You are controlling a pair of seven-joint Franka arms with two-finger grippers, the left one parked.
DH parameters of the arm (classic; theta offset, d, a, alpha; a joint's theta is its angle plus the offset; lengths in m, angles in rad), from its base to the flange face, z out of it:
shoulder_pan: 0 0.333 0 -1.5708
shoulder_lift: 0 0 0 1.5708
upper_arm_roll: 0 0.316 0.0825 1.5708
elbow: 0 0 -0.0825 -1.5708
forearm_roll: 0 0.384 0 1.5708
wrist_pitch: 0 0 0.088 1.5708
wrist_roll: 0 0.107 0 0
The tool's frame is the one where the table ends.
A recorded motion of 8 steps. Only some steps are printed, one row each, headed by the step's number.
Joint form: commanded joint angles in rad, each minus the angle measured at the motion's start. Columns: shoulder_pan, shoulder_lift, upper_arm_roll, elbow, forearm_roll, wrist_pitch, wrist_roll.
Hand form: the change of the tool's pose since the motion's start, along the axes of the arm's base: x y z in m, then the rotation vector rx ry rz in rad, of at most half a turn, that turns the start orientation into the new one. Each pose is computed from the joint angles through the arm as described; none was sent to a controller.
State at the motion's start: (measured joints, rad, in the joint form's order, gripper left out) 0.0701 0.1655 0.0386 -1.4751 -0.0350 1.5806 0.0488
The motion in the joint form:
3: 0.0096 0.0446 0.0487 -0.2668 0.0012 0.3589 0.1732
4: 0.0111 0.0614 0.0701 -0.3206 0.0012 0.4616 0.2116
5: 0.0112 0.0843 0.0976 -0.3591 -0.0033 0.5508 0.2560
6: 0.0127 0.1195 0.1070 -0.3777 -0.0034 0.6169 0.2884
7: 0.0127 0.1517 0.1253 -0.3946 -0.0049 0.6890 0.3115
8: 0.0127 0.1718 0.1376 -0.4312 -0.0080 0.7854 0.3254
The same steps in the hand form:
3: 0.0119 0.0376 -0.1237 0.0164 -0.0498 -0.1051
4: 0.0121 0.0519 -0.1502 0.0312 -0.0803 -0.1190
5: 0.0119 0.0687 -0.1739 0.0460 -0.1064 -0.1333
6: 0.0148 0.0762 -0.1981 0.0583 -0.1163 -0.1550
7: 0.0163 0.0879 -0.2186 0.0769 -0.1355 -0.1604
8: 0.0144 0.0959 -0.2379 0.0978 -0.1711 -0.1606

